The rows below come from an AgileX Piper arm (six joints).
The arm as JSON. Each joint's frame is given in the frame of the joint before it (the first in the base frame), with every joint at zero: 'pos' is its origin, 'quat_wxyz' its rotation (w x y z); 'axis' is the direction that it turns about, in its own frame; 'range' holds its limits. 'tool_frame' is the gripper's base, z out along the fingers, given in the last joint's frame.
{
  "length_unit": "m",
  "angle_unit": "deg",
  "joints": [
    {
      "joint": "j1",
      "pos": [
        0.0,
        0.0,
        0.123
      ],
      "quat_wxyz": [
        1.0,
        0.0,
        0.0,
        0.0
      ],
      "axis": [
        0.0,
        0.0,
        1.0
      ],
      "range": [
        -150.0,
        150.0
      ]
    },
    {
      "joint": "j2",
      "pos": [
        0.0,
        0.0,
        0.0
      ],
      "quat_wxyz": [
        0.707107,
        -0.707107,
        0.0,
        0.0
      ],
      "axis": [
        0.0,
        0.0,
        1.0
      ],
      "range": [
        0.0,
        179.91
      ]
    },
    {
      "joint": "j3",
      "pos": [
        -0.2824,
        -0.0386,
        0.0
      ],
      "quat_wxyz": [
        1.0,
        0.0,
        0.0,
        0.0
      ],
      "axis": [
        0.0,
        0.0,
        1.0
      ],
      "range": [
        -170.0,
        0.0
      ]
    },
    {
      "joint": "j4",
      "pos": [
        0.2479,
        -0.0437,
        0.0
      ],
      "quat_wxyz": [
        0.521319,
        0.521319,
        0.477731,
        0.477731
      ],
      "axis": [
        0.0,
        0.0,
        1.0
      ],
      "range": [
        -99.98,
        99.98
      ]
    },
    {
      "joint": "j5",
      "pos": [
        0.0,
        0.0,
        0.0
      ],
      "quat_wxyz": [
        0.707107,
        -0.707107,
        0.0,
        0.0
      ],
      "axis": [
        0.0,
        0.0,
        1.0
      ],
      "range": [
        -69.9,
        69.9
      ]
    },
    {
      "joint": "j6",
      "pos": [
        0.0,
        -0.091,
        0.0
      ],
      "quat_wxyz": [
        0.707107,
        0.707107,
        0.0,
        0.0
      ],
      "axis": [
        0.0,
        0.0,
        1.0
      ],
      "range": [
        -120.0,
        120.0
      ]
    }
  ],
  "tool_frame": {
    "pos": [
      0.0,
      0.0,
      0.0
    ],
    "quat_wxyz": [
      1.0,
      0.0,
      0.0,
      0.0
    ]
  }
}
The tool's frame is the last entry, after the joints.
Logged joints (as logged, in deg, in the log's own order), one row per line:
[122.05 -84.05 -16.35 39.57 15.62 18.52]
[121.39 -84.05 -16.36 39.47 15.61 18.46]
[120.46 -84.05 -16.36 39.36 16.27 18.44]
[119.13 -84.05 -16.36 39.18 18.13 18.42]
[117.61 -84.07 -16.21 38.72 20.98 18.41]
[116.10 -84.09 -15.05 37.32 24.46 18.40]
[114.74 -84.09 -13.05 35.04 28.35 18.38]
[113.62 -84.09 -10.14 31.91 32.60 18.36]
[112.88 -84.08 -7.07 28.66 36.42 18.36]
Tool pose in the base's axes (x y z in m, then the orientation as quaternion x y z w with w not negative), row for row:
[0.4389 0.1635 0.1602 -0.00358 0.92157 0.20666 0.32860]
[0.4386 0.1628 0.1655 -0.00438 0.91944 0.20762 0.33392]
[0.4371 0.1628 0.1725 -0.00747 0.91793 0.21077 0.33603]
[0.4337 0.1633 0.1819 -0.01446 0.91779 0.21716 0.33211]
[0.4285 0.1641 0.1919 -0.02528 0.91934 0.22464 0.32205]
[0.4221 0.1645 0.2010 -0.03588 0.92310 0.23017 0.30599]
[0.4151 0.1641 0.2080 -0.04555 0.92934 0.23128 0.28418]
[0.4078 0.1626 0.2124 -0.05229 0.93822 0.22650 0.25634]
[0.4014 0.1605 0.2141 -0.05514 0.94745 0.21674 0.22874]
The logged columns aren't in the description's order. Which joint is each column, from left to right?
Columns, left to right: j2, j3, j6, j4, j5, j1.
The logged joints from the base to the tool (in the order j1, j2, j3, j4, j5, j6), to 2 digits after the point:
[18.52 122.05 -84.05 39.57 15.62 -16.35]
[18.46 121.39 -84.05 39.47 15.61 -16.36]
[18.44 120.46 -84.05 39.36 16.27 -16.36]
[18.42 119.13 -84.05 39.18 18.13 -16.36]
[18.41 117.61 -84.07 38.72 20.98 -16.21]
[18.40 116.10 -84.09 37.32 24.46 -15.05]
[18.38 114.74 -84.09 35.04 28.35 -13.05]
[18.36 113.62 -84.09 31.91 32.60 -10.14]
[18.36 112.88 -84.08 28.66 36.42 -7.07]

